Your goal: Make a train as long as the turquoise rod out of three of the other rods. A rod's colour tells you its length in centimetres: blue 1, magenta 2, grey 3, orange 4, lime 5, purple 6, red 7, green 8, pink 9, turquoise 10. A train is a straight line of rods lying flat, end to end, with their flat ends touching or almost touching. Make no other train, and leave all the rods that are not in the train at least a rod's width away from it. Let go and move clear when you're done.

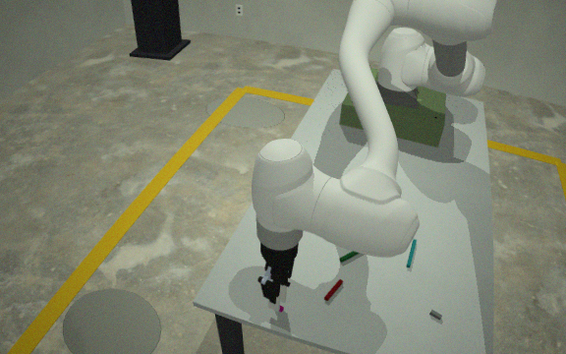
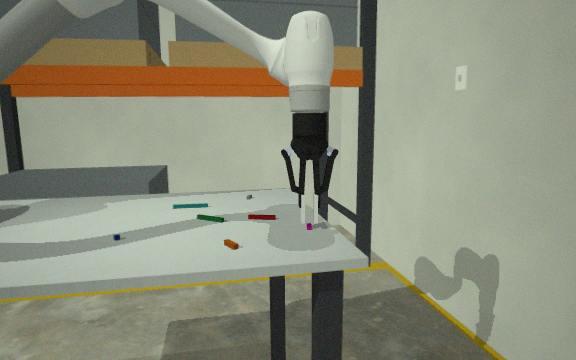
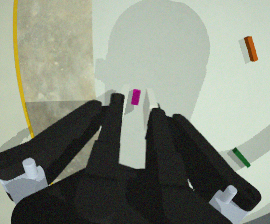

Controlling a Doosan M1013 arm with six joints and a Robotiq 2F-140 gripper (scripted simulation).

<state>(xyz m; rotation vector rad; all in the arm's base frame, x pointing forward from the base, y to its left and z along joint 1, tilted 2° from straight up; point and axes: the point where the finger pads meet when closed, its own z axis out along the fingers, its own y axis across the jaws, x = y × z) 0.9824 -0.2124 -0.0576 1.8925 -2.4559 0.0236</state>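
Right now the magenta rod is 5 cm below my hand and 1 cm to the left of it. The rest, counted from my hand: orange rod 19 cm behind, 7 cm to the right, 5 cm below; green rod 22 cm behind, 15 cm to the left, 5 cm below; red rod 12 cm to the left, 9 cm behind, 5 cm below.
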